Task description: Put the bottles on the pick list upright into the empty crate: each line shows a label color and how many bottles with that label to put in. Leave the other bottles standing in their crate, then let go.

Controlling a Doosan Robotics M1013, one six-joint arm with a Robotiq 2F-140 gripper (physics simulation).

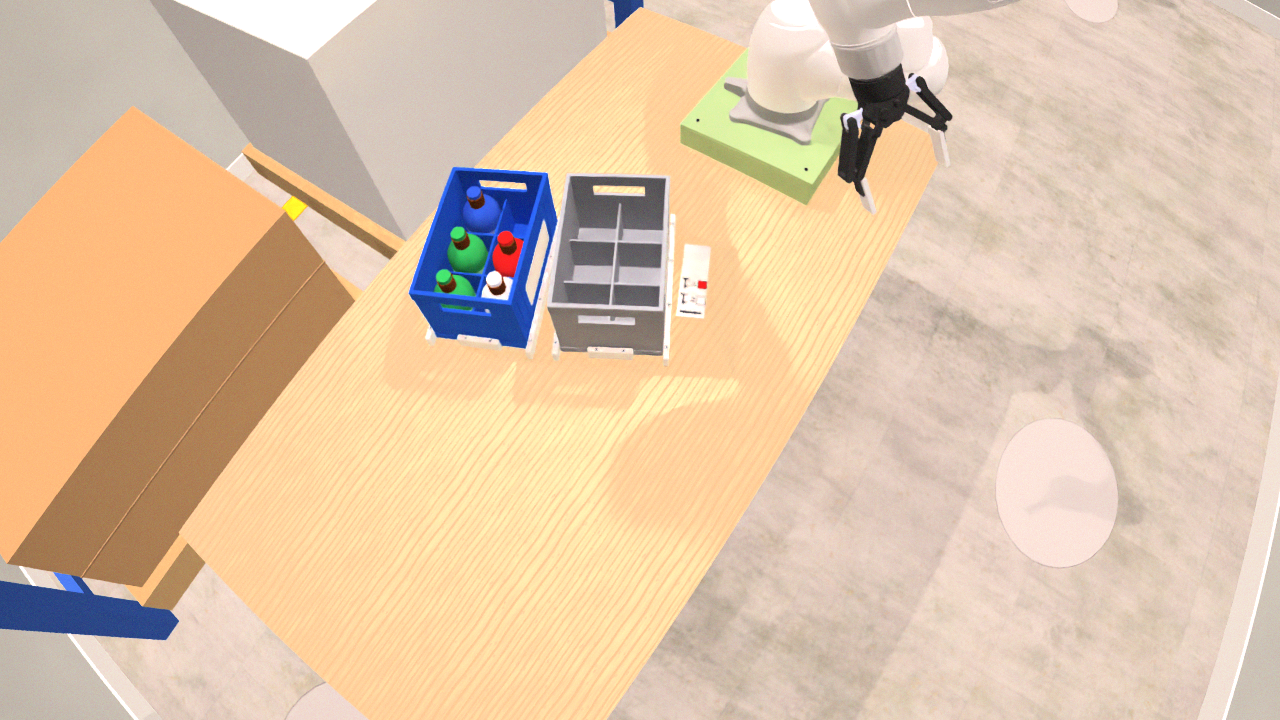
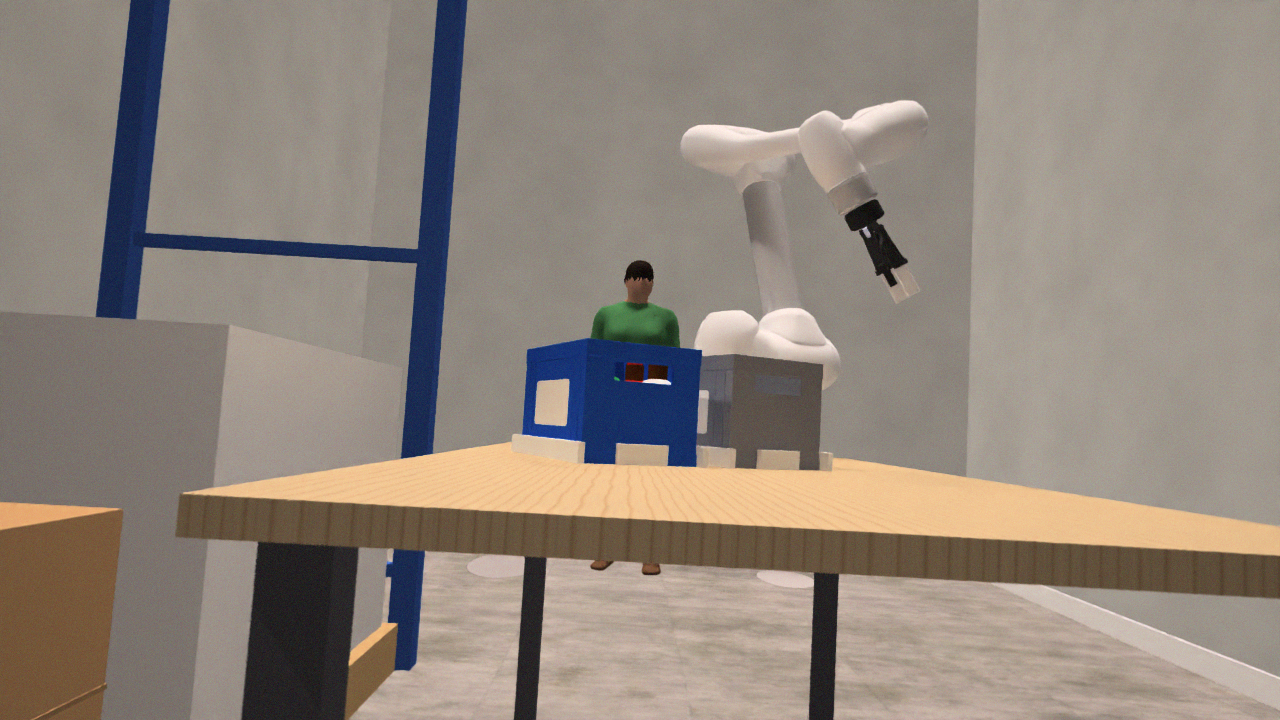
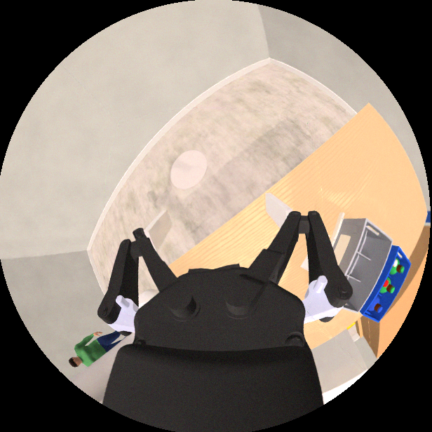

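The pick list lies right of the grey crate; a red square shows on it, the other marks are too small to read. The blue crate holds upright bottles: a blue one at the back left, a green one at the middle left, another green one at the front left, a red one at the middle right and a white one at the front right. The grey crate beside it has empty compartments. My gripper is open and empty, high and away from both crates.
Both crates stand in white corner brackets on the wooden table. The arm's green base plate is behind and right of them. A large grey block and an orange-brown box stand beyond the table's left edge. A person stands behind.
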